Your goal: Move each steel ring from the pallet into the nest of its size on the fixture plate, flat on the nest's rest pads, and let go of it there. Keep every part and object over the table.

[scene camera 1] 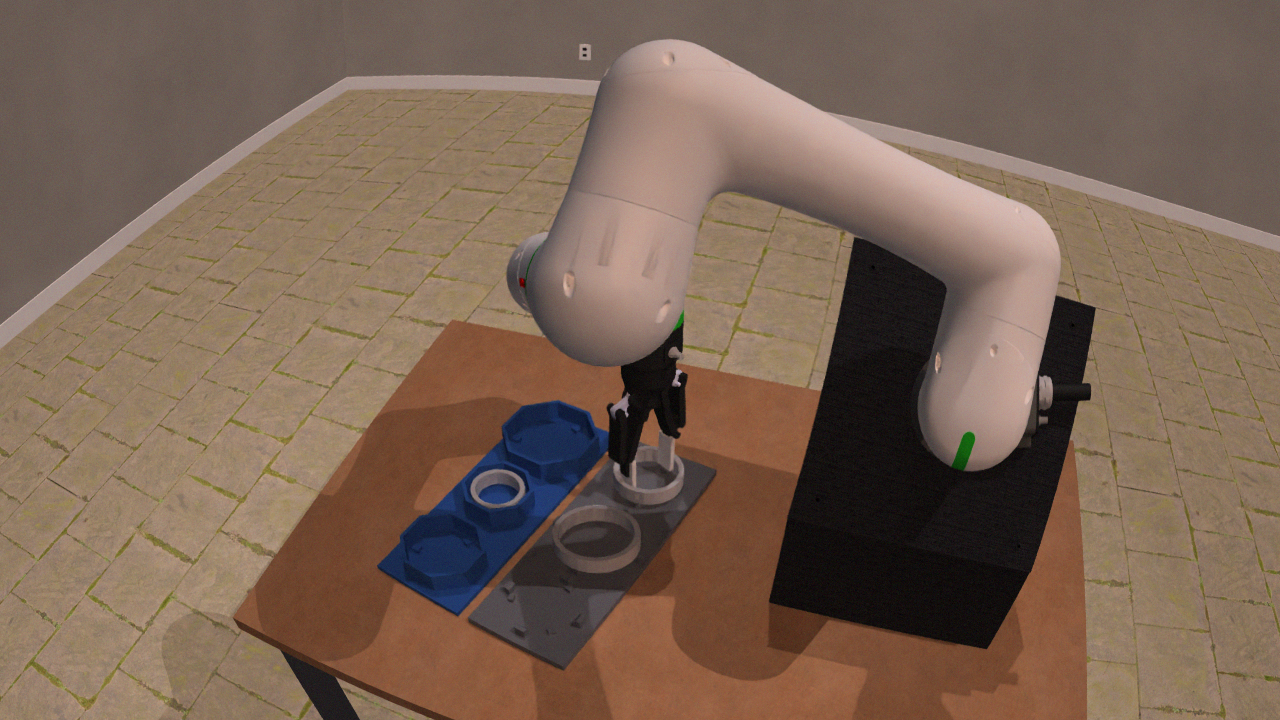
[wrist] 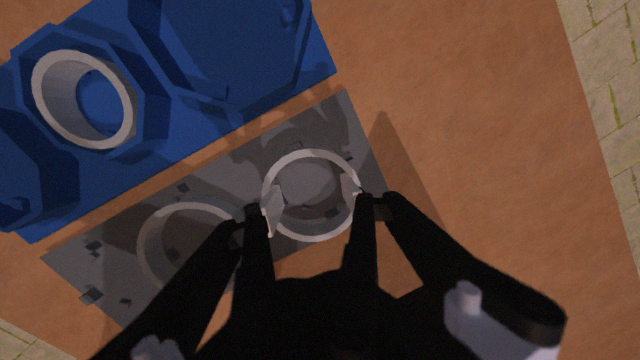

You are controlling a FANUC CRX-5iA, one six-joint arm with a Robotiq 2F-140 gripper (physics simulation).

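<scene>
Grey fixture plate (scene camera 1: 541, 602), (wrist: 237, 177). Blue pallet (wrist: 194, 124). My gripper (scene camera 1: 647, 477), (wrist: 311, 190).
</scene>
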